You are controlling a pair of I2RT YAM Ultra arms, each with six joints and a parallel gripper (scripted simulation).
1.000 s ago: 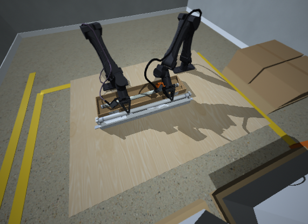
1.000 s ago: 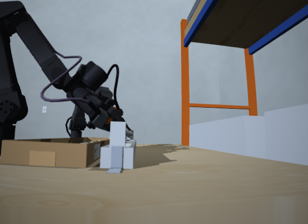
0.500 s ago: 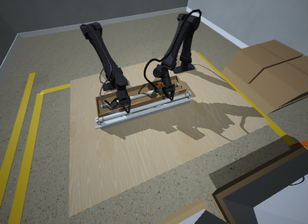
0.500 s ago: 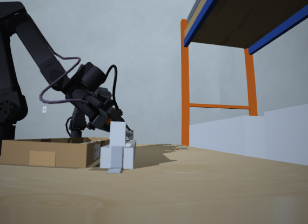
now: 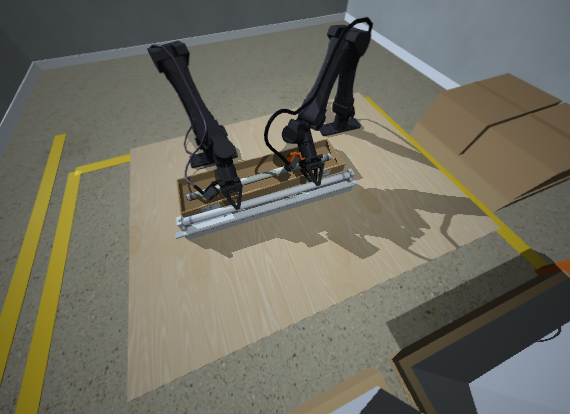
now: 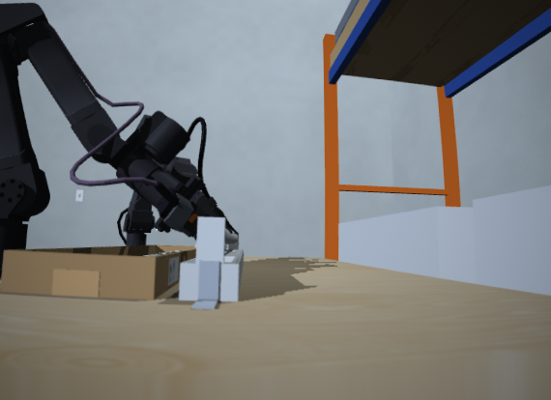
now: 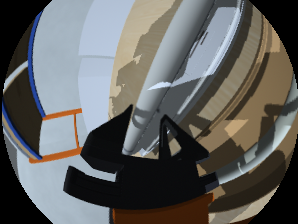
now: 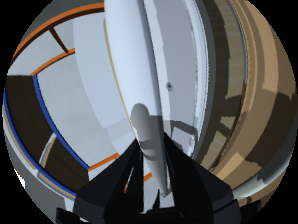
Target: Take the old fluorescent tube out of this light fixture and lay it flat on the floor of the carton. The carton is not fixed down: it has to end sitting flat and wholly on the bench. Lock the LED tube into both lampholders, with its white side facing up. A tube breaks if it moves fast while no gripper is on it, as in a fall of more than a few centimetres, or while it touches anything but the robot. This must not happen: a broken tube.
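The LED tube lies 120 mm to the left of my right hand. The rest, counted from my right hand: brown carton 140 mm behind, 120 mm to the left, 50 mm below; then white fixture 120 mm to the left, 10 mm below; then old fluorescent tube 140 mm behind, 120 mm to the left, 50 mm below.
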